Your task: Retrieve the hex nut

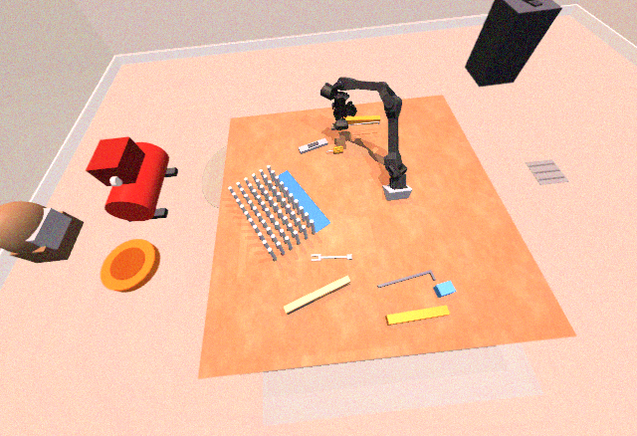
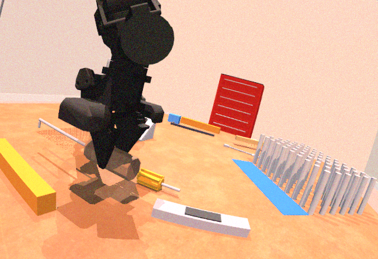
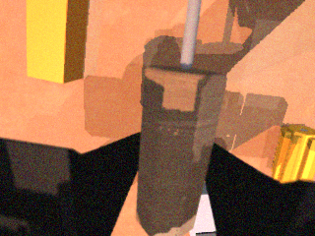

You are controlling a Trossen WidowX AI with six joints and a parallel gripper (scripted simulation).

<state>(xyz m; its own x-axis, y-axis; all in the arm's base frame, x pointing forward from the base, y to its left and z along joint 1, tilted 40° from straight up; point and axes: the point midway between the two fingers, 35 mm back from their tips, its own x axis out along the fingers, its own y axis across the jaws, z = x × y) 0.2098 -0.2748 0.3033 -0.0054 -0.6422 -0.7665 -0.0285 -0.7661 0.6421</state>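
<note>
Now: the wooden-handled tool 11 cm behind my gripper tip and 1 cm above it. Round my gripper tip: hex nut 42 cm to the left, 41 cm ahead, 6 cm below; blue taped strip 38 cm to the left, 25 cm ahead, 6 cm below; yellow-handled screwdriver 11 cm to the left, 5 cm below, 3 cm ahead.
</note>
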